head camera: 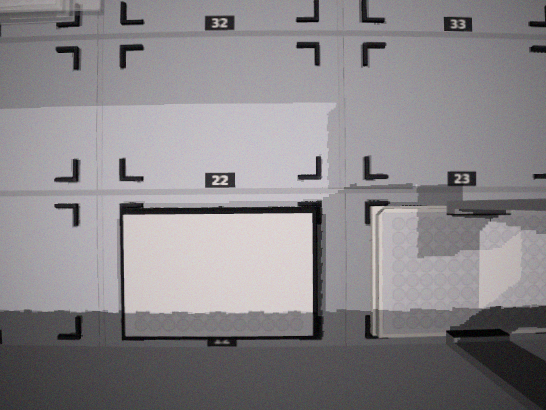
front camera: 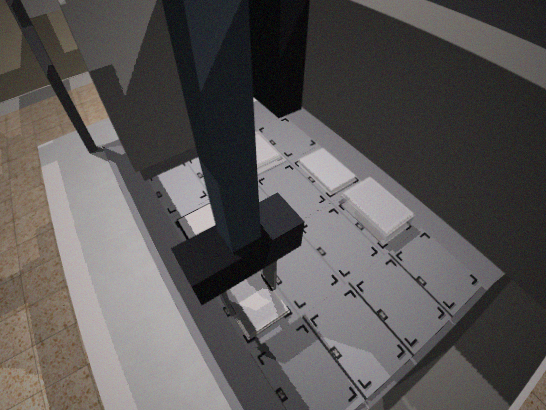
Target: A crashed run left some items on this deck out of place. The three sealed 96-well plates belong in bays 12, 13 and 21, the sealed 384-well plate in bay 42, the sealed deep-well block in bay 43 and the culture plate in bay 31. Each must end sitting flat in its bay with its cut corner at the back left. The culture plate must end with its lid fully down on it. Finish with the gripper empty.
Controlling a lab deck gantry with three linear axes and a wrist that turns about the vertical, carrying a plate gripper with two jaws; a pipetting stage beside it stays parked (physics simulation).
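Frame: origin at the robot's base, x ahead, y left, z up, level; centimetres.
Seen in the pictures: gripper, fingertip midpoint: (head camera: 473, 272) (front camera: 249, 294).
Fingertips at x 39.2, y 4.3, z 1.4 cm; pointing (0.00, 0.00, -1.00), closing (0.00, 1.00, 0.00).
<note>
A point is followed by its place in that frame.
The gripper (front camera: 248, 296) {x 39.2, y 4.3, z 1.4 cm} (head camera: 478, 273) {x 39.2, y 4.3, z 1.4 cm} is low over bay 13. Its two jaws press on the front and back edges of a clear sealed 96-well plate (front camera: 257, 304) {x 41.6, y 4.5, z 1.4 cm} (head camera: 405, 280) {x 34.7, y 3.8, z 1.4 cm}, shut on it. This plate looks level and lies within the bay, its cut corner at the back left. A black-rimmed sealed plate (front camera: 199, 220) {x 19.6, y 4.2, z 1.4 cm} (head camera: 217, 265) {x 22.8, y 4.9, z 1.4 cm} is in bay 12. In the front view, the culture plate (front camera: 266, 150) {x 9.8, y 27.6, z 1.8 cm} is partly behind the column; a thin layer sticks out at its edge. The 384-well plate (front camera: 327, 170) {x 23.6, y 35.9, z 1.5 cm} is in bay 42, the deep-well block (front camera: 378, 207) {x 40.1, y 34.5, z 5.5 cm} in bay 43. The third 96-well plate does not show.
The gantry column (front camera: 225, 125) {x 41.2, y 3.7, z 38.9 cm} hides part of the deck's left and back. A large grey panel (front camera: 155, 115) and a dark upright block (front camera: 280, 55) {x 44.2, y 6.5, z 44.7 cm} stand farther back. Black corner marks bound the bays. In the head view, pale stacked edges (head camera: 35, 10) {x 11.0, y 21.4, z 1.7 cm} show at the upper left, by bay 31.
</note>
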